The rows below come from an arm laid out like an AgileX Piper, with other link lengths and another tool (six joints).
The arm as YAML. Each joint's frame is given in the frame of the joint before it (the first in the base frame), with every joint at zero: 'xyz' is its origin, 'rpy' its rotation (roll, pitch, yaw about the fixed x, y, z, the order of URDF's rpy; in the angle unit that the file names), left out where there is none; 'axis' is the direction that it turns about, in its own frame. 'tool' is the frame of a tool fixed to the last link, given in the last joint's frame.
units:
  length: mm
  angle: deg
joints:
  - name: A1
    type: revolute
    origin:
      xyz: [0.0, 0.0, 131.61]
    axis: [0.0, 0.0, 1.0]
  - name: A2
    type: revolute
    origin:
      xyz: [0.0, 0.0, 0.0]
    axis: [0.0, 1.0, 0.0]
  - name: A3
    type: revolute
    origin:
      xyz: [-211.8, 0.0, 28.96]
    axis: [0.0, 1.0, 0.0]
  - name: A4
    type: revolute
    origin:
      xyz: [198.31, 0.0, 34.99]
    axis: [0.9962, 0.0, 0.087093]
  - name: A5
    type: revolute
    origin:
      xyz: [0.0, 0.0, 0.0]
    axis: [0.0, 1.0, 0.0]
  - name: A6
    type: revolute
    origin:
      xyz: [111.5, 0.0, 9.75]
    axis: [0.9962, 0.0, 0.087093]
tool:
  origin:
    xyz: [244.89, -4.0, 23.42]
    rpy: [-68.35, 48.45, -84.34]
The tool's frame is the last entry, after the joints.
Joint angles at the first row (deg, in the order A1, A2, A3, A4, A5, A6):
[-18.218 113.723 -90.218 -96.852 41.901 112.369]
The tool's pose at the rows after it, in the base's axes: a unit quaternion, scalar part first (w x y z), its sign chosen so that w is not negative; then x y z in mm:
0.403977 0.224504 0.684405 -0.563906 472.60 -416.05 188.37
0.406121 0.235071 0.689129 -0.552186 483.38 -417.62 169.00
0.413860 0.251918 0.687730 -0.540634 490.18 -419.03 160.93
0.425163 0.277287 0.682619 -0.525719 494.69 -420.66 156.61
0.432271 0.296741 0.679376 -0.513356 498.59 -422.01 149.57
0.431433 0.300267 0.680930 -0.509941 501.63 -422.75 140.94
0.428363 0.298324 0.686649 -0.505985 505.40 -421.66 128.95
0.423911 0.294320 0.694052 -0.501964 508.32 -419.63 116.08
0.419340 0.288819 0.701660 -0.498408 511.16 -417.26 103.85
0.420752 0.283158 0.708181 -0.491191 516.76 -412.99 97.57
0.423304 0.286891 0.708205 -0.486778 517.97 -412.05 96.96
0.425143 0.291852 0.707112 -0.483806 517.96 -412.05 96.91
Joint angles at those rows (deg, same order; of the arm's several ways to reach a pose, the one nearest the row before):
[-19.104 119.173 -94.491 -96.661 41.410 114.396]
[-19.104 123.127 -97.302 -96.661 40.963 116.743]
[-19.104 125.527 -99.532 -96.626 40.763 119.321]
[-19.105 127.307 -101.431 -96.530 40.763 122.831]
[-19.104 129.131 -103.013 -96.529 40.763 125.771]
[-19.104 130.745 -104.121 -96.528 40.700 126.542]
[-19.103 132.197 -104.702 -96.529 40.217 126.915]
[-19.104 133.307 -104.749 -96.529 39.606 127.133]
[-19.103 134.307 -104.747 -96.529 38.941 127.134]
[-19.104 134.647 -104.750 -96.528 37.723 127.132]
[-19.103 134.644 -104.745 -96.530 37.461 127.810]
[-19.104 134.646 -104.750 -96.528 37.460 128.513]

